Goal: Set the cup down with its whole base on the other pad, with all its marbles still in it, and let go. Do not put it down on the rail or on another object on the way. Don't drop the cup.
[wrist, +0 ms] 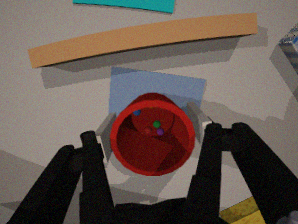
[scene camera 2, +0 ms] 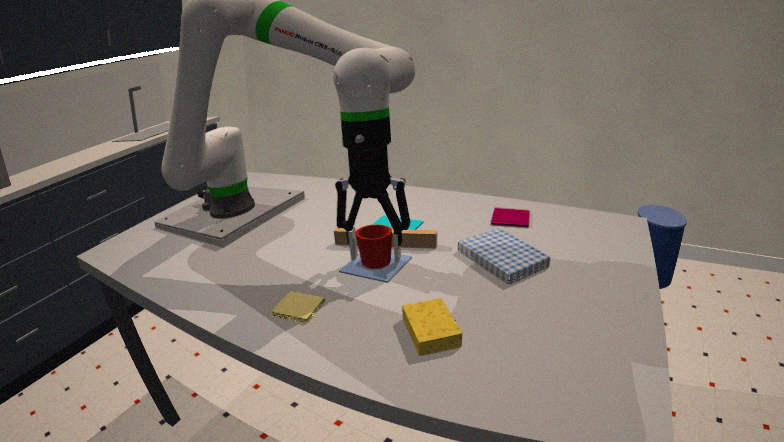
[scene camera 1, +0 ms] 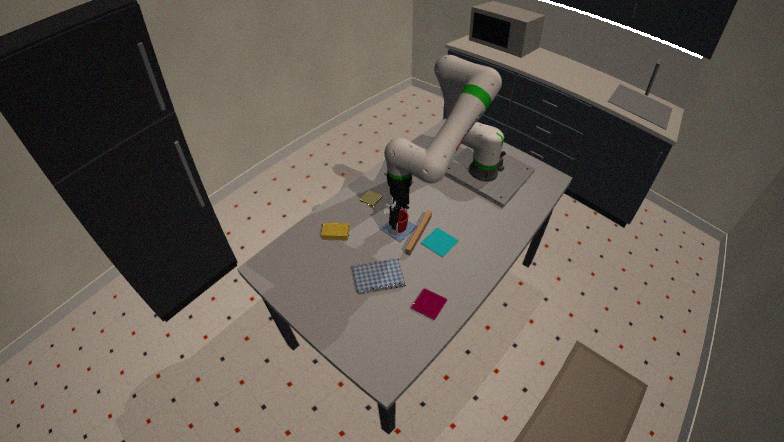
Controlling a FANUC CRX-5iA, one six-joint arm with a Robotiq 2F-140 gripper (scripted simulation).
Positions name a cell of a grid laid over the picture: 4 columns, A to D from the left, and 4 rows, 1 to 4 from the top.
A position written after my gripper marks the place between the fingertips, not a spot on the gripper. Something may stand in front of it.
Note:
In view: my gripper (scene camera 2: B3), a red cup (scene camera 2: B3) and a wooden rail (scene camera 2: C3).
The red cup is seen too in the wrist view (wrist: C3). My gripper shows as well in the wrist view (wrist: C3). The wooden rail also shows in the wrist view (wrist: C1).

